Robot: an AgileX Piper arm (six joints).
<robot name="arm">
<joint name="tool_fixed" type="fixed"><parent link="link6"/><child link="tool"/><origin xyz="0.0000 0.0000 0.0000" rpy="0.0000 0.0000 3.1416"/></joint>
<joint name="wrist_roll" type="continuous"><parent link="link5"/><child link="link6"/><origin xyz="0.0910 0.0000 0.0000" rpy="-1.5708 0.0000 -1.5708"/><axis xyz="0 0 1"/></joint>
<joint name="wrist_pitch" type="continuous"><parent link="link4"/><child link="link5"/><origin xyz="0.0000 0.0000 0.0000" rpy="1.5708 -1.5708 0.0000"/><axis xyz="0 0 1"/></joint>
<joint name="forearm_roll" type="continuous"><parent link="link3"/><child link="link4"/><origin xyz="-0.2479 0.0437 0.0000" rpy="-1.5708 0.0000 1.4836"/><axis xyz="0 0 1"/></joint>
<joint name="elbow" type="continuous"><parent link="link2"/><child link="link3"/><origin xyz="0.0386 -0.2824 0.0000" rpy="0.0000 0.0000 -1.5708"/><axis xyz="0 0 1"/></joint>
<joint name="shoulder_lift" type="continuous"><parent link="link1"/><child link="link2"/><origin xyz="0.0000 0.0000 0.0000" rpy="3.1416 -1.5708 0.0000"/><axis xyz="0 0 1"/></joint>
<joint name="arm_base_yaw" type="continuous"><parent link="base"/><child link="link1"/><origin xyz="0.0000 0.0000 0.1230" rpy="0.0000 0.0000 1.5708"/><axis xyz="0 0 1"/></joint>
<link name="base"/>
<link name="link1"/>
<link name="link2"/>
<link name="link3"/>
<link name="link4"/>
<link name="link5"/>
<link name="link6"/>
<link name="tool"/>
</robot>
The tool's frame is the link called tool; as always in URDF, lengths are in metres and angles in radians. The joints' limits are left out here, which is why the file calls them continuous.
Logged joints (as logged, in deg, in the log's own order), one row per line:
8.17, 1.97, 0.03, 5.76, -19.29, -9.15
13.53, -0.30, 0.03, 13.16, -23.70, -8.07
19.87, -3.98, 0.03, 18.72, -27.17, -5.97
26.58, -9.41, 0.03, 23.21, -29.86, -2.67
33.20, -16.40, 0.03, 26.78, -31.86, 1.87
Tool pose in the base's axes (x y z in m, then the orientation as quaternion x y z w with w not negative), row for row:
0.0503, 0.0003, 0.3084, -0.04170, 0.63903, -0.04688, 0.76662
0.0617, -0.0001, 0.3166, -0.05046, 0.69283, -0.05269, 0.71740
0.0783, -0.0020, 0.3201, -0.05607, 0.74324, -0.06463, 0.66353
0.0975, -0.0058, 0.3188, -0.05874, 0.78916, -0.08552, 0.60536
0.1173, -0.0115, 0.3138, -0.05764, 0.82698, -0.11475, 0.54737
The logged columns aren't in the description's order. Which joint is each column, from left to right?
Columns, left to right: shoulder_lift, forearm_roll, arm_base_yaw, wrist_pitch, elbow, wrist_roll.
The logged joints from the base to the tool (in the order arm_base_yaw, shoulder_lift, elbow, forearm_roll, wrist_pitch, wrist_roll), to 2 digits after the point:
0.03, 8.17, -19.29, 1.97, 5.76, -9.15
0.03, 13.53, -23.70, -0.30, 13.16, -8.07
0.03, 19.87, -27.17, -3.98, 18.72, -5.97
0.03, 26.58, -29.86, -9.41, 23.21, -2.67
0.03, 33.20, -31.86, -16.40, 26.78, 1.87

